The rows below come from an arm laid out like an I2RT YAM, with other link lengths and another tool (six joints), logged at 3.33 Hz.
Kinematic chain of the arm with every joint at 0, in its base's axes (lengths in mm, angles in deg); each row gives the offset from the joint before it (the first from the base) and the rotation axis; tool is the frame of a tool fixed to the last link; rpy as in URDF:
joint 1: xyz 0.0 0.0 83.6 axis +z
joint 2: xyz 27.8 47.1 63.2 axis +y
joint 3: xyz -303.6 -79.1 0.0 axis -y
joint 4: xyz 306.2 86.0 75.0 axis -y
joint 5: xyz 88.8 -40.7 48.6 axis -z
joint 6: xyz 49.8 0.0 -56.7 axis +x
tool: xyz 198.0 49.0 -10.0 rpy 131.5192 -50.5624 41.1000
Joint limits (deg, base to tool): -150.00..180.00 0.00..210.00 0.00..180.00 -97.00..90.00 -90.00..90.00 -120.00..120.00
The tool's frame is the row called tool.
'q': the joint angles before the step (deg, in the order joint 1, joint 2, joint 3, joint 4, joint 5, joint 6). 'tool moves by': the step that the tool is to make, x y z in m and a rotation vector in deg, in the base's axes. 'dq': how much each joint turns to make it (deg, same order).
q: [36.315 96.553 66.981 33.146 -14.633 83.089]
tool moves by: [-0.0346 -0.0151 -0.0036 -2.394 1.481 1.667]
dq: [0.073 -7.496 -5.421 -4.961 -1.632 -1.027]
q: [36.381 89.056 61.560 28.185 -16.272 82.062]
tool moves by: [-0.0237 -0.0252 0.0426 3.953 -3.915 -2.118]
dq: [0.481 -6.453 -4.062 3.291 2.644 0.699]
